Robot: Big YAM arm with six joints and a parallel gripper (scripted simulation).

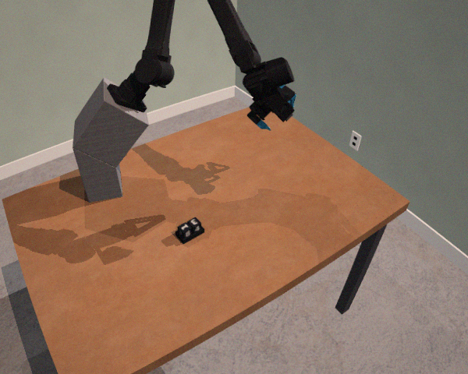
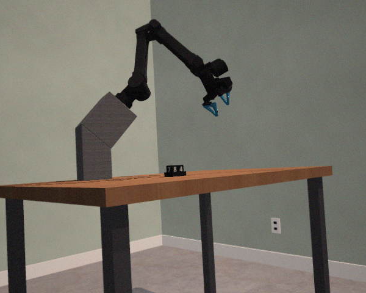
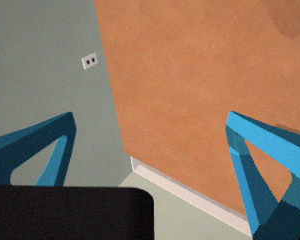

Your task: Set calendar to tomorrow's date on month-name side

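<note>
My gripper is now 340 mm to the left of the black tray, 280 mm above it and 30 mm short of it.
</note>
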